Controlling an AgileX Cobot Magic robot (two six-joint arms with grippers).
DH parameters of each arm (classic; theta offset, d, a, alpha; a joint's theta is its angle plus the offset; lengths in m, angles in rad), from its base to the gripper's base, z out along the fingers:
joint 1: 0 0.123 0 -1.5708
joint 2: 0.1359 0 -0.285 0
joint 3: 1.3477 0 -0.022 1.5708
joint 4: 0 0.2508 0 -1.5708
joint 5: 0 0 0.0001 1.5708
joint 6: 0 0.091 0 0
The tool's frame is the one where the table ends.
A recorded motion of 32 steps. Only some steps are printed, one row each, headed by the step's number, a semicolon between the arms.
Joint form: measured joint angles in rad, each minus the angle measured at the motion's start. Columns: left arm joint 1, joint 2, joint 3, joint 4, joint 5, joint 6; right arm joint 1, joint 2, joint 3, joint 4, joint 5, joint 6.
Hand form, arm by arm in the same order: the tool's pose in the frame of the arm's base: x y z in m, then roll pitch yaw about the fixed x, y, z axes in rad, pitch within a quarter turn. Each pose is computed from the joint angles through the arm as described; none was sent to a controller.
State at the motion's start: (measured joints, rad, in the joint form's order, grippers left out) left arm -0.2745 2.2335 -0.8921 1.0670 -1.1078 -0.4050; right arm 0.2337 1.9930 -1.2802 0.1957 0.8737 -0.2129
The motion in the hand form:
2: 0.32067 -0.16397 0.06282 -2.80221 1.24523 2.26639; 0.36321 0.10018 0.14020 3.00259 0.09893 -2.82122
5: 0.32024 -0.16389 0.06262 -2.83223 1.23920 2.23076; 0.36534 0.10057 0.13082 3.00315 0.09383 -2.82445
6: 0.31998 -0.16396 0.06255 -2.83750 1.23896 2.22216; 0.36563 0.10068 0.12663 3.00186 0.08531 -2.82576
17: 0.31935 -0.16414 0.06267 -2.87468 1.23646 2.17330; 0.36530 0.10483 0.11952 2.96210 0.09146 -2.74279
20: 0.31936 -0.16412 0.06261 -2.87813 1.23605 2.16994; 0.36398 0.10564 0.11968 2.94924 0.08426 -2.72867
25: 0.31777 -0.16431 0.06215 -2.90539 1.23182 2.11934; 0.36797 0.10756 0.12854 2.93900 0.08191 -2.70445
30: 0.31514 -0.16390 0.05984 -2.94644 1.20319 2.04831; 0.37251 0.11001 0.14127 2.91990 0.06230 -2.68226
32: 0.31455 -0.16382 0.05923 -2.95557 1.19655 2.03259; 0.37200 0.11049 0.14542 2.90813 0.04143 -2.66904
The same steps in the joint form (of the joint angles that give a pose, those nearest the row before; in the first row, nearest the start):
2: 0.0000 0.0000 0.0000 0.0020 0.0122 0.0027; 0.0000 0.0159 0.0000 0.0001 -0.0213 -0.0041
5: 0.0000 -0.0019 0.0000 0.0109 0.0203 0.0062; 0.0000 0.0411 0.0000 0.0021 -0.0417 -0.0052
6: 0.0000 -0.0019 0.0000 0.0143 0.0201 0.0072; 0.0000 0.0522 0.0000 0.0032 -0.0443 -0.0051
17: 0.0000 -0.0037 -0.0009 0.0280 0.0243 0.0133; 0.0000 0.0729 0.0000 0.0662 -0.0446 -0.1337
20: 0.0000 -0.0037 -0.0009 0.0280 0.0250 0.0143; 0.0000 0.0729 0.0000 0.0794 -0.0306 -0.1551
25: 0.0010 -0.0037 -0.0019 0.0544 0.0250 0.0166; 0.0000 0.0710 -0.0382 0.0817 0.0190 -0.1714
30: 0.0017 -0.0048 -0.0018 0.0971 0.0463 0.0134; 0.0000 0.0710 -0.0961 0.0826 0.1046 -0.1767
32: 0.0017 -0.0048 -0.0019 0.1062 0.0512 0.0132; 0.0000 0.0702 -0.1128 0.0826 0.1478 -0.1808

